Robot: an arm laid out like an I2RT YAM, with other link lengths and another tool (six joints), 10 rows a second.
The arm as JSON. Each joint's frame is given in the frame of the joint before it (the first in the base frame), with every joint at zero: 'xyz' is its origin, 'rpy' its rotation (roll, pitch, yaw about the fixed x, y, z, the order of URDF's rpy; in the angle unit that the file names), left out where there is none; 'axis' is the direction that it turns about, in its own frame. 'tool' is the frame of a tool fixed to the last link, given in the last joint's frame.
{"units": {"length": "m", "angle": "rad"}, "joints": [
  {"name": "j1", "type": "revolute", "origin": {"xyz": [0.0, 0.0, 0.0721]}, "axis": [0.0, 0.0, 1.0]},
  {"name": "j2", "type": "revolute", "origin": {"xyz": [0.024, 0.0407, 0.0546]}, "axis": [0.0, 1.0, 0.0]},
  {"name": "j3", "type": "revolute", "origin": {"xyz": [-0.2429, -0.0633, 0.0]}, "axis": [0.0, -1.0, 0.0]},
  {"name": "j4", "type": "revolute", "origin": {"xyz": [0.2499, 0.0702, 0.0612]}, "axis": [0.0, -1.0, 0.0]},
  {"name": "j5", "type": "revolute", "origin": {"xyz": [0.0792, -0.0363, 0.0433]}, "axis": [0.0, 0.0, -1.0]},
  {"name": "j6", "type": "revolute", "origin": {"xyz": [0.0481, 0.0, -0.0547]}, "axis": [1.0, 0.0, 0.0]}
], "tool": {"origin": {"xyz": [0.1, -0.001, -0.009], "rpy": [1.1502, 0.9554, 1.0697]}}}
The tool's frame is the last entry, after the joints.
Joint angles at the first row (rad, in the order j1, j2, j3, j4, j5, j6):
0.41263, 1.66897, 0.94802, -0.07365, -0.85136, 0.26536
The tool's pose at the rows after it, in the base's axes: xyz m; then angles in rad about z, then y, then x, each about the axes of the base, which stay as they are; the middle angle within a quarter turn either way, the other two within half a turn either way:
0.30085 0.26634 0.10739 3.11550 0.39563 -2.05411
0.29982 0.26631 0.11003 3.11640 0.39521 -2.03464
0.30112 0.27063 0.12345 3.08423 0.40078 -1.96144
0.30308 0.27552 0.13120 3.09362 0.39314 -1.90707
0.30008 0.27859 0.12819 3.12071 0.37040 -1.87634
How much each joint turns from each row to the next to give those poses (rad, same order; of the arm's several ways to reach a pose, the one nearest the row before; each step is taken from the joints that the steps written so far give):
-0.00305, 0.00156, -0.00917, 0.00458, -0.00916, 0.00155
-0.00306, -0.00917, -0.01382, 0.02451, -0.01534, 0.01683
-0.00001, -0.02148, -0.01987, 0.08392, -0.03509, 0.04440
0.00001, 0.00604, -0.01082, 0.08755, -0.03851, 0.07190
0.00152, 0.01991, -0.02601, 0.08307, -0.03833, 0.06003

